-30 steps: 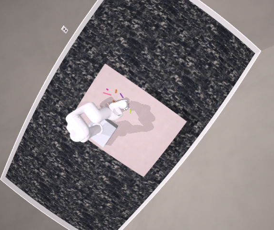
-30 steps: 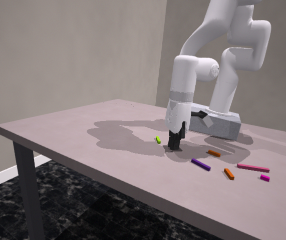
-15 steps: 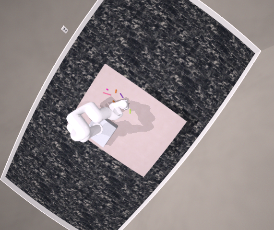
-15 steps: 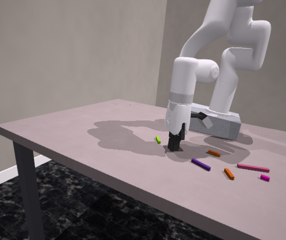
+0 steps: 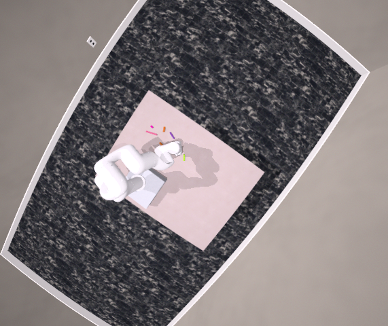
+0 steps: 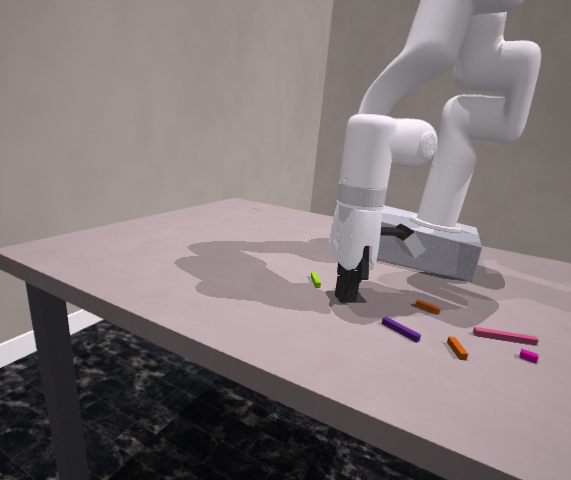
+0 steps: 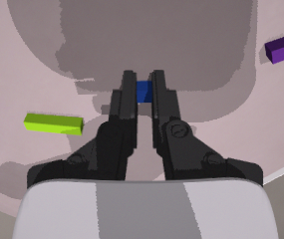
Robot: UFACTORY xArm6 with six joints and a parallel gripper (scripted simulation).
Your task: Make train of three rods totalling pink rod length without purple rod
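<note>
The blue rod lies 20 mm below my hand. Also, from my hand: lime rod: 30 mm behind, 80 mm to the right, 20 mm below; then purple rod: 40 mm ahead, 110 mm to the left, 20 mm below; then pink rod: 50 mm behind, 250 mm to the left, 20 mm below.
</note>
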